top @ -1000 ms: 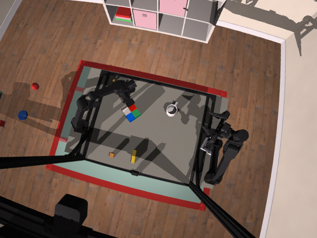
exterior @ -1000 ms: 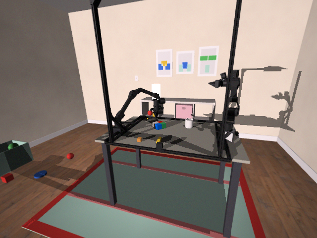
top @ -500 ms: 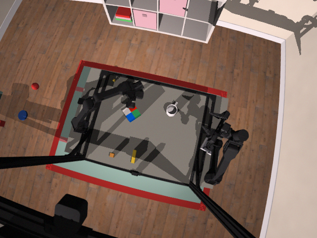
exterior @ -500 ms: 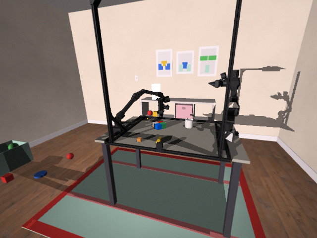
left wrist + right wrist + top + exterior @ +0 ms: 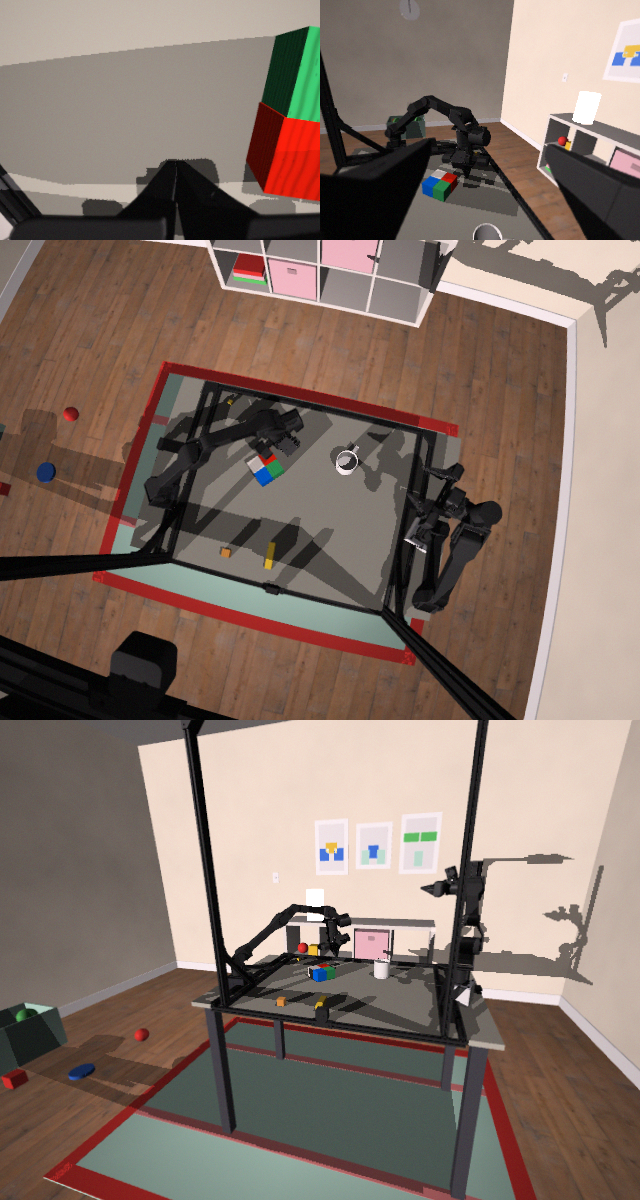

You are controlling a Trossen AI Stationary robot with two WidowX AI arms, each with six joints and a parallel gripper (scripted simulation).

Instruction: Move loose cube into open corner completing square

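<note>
My left hand is 60 mm past the red cube, 60 mm to the right of it and 90 mm above it. Also, from my left hand: green cube: 100 mm behind, 20 mm to the left, 90 mm below; then blue cube: 130 mm behind, 60 mm to the left, 90 mm below; then white cube: 90 mm behind, 100 mm to the left, 90 mm below.
</note>
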